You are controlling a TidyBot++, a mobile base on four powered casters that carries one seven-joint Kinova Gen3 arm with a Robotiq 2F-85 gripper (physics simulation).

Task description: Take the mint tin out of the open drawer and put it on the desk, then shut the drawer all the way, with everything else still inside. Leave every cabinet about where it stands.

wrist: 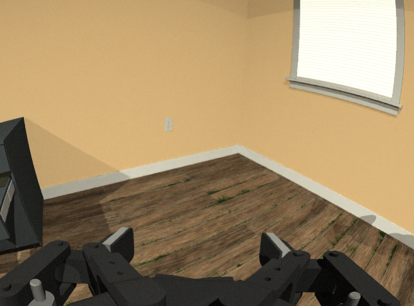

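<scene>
My gripper [196, 245] is open, its two fingers wide apart at the bottom of the wrist view, with wooden floor showing between and beyond them. Part of a dark cabinet [29, 185] shows at the left edge, cut off by the frame, with a light grey strip on its front. I cannot tell whether this is the piece with the open drawer. The mint tin, the open drawer and the desk top do not show in this view.
A wooden plank floor [200, 210] runs to a white baseboard [150, 169] and tan walls [125, 75] that meet in a corner. A white outlet [168, 124] is on the back wall. A window [347, 47] with a grey frame is on the right wall.
</scene>
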